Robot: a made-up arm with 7 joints.
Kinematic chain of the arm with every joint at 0, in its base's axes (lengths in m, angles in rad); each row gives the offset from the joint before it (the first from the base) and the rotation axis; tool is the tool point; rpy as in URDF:
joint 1: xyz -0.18 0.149 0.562 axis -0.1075 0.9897 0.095
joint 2: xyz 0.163 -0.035 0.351 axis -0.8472 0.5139 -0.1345
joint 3: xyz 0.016 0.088 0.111 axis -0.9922 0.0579 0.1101
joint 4: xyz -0.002 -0.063 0 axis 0.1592 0.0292 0.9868
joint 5: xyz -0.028 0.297 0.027 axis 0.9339 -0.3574 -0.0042
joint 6: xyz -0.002 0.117 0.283 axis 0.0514 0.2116 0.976
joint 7: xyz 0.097 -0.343 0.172 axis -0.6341 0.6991 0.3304
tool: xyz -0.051 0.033 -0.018 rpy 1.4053 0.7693 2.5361
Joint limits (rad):
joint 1: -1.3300..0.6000
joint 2: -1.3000..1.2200
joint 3: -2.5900..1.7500
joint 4: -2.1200..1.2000
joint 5: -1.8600..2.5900
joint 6: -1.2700..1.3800
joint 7: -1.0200..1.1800
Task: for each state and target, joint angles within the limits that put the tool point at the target. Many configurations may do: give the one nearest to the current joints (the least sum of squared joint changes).
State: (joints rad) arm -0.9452 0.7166 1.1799 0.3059 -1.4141 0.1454 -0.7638
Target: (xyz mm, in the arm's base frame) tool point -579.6 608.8 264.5
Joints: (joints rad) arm -1.3300 0.6210 1.2580 1.0776 -1.7224 -0.6652 -0.7435
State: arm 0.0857 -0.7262 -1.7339 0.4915 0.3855 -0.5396 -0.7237
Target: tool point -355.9 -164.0 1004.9
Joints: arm 0.0099 -0.1982 -1.4047 0.1239 0.3164 -0.9337 -0.6743
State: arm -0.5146 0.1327 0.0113 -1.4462 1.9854 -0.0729 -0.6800
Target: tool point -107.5 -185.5 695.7
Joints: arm -0.5964 0.8426 -0.0474 -1.7005 2.5900 -0.2790 -0.6519
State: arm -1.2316 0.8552 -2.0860 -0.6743 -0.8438 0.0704 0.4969
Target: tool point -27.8 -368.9 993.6
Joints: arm -0.9111 0.6960 -2.4523 -1.0604 -0.8185 0.2868 0.4998
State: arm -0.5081 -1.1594 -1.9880 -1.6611 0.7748 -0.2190 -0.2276
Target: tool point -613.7 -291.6 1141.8
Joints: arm -0.8325 -0.7766 -1.3631 -1.7715 0.5769 -1.1011 -0.0918
